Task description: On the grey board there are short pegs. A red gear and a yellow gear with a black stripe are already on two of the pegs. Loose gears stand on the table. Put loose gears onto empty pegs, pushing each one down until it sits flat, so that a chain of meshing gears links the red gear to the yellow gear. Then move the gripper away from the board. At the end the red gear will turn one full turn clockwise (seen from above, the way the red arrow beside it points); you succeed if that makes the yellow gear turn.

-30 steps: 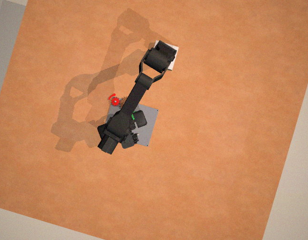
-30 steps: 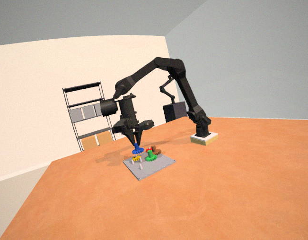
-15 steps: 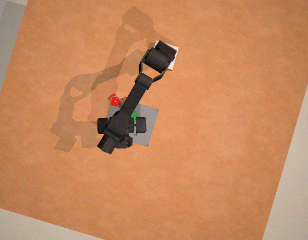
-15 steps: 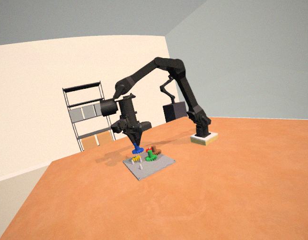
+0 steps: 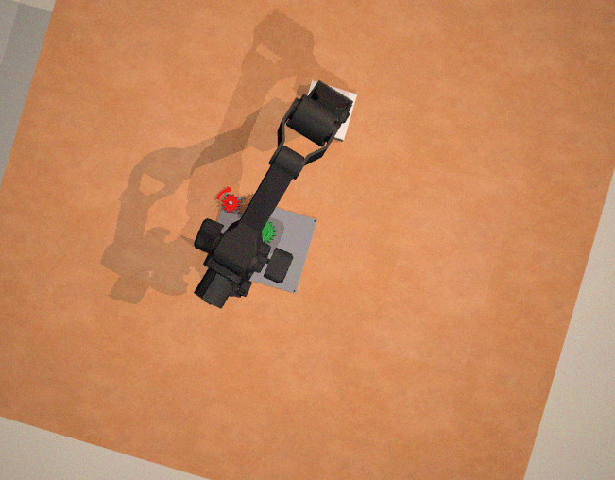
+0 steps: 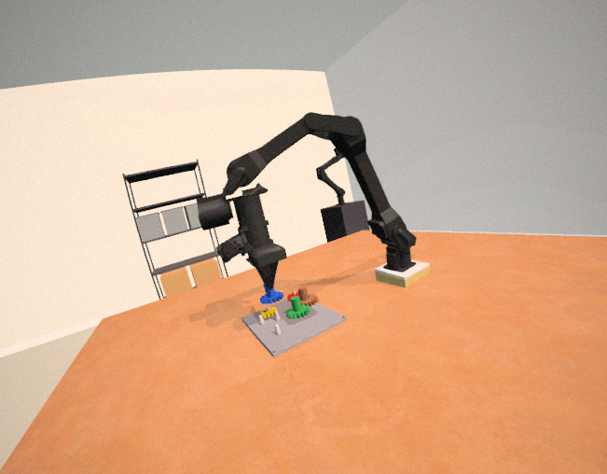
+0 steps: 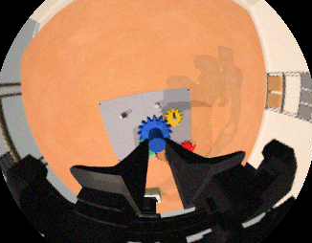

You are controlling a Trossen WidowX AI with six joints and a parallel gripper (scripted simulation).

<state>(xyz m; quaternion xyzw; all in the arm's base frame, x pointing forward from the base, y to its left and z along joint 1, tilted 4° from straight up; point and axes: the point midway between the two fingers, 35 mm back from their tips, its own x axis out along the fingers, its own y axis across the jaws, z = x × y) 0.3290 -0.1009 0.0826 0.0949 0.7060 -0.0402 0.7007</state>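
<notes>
My gripper tip is 10 mm above the blue gear. Also, from my gripper tip: brown gear (90 mm behind, 20 mm to the right, 60 mm below); green gear (50 mm behind, 20 mm to the left, 60 mm below); yellow gear (40 mm to the right, 70 mm below).
</notes>
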